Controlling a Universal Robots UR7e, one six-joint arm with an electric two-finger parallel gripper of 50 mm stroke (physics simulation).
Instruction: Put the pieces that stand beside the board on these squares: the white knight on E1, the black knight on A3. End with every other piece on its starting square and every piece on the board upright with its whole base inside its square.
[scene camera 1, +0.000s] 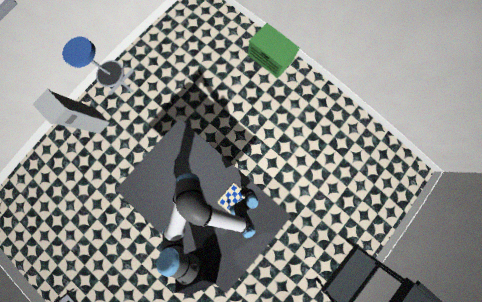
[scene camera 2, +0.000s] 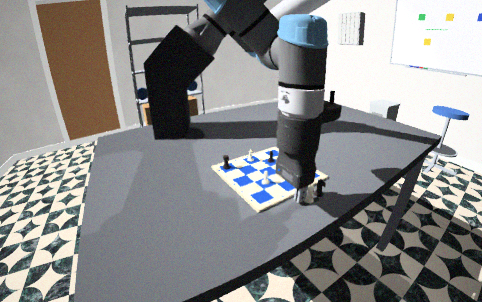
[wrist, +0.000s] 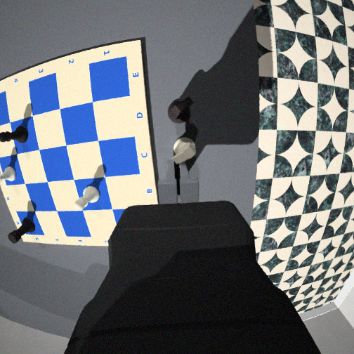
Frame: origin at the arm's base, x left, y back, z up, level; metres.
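Seen in the pictures: gripper, fingertip midpoint: (scene camera 2: 299, 199); arm's base, link origin: (scene camera 1: 188, 268) (scene camera 2: 197, 43).
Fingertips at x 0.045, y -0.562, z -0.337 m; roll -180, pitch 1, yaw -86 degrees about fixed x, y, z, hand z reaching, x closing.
Pixels of each thing's top centre, then the offset from my fingertips to it.
- white knight, top centre: (scene camera 2: 311, 185) dx +0.021, dy -0.006, dz +0.032 m
- black knight, top centre: (scene camera 2: 321, 179) dx +0.057, dy -0.001, dz +0.032 m
- board, top centre: (scene camera 2: 268, 171) (scene camera 1: 235, 200) dx +0.003, dy +0.134, dz -0.002 m
My gripper (wrist: 176, 170) (scene camera 2: 299, 201) is shut and empty, with its fingertips low, close against the near side of the white knight; I cannot tell whether they touch. The white knight (wrist: 185, 149) (scene camera 2: 309, 194) stands beside the board's E–A edge, partly behind the fingers in scene camera 2. The black knight (wrist: 178, 111) (scene camera 2: 320, 188) stands just beyond it in the wrist view. The board (wrist: 151, 172) (scene camera 2: 260, 209) (scene camera 1: 231, 198) shows squares E1 (wrist: 110, 79) and A3 (wrist: 74, 224) empty.
On the board, a white piece (wrist: 89, 195) (scene camera 2: 266, 177) is on B2, a black piece (wrist: 19, 134) (scene camera 2: 271, 156) on D4, a white piece (wrist: 8, 174) (scene camera 2: 250, 155) on C5 and a black piece (wrist: 25, 228) (scene camera 2: 226, 161) on A5. The table edge lies beyond the knights.
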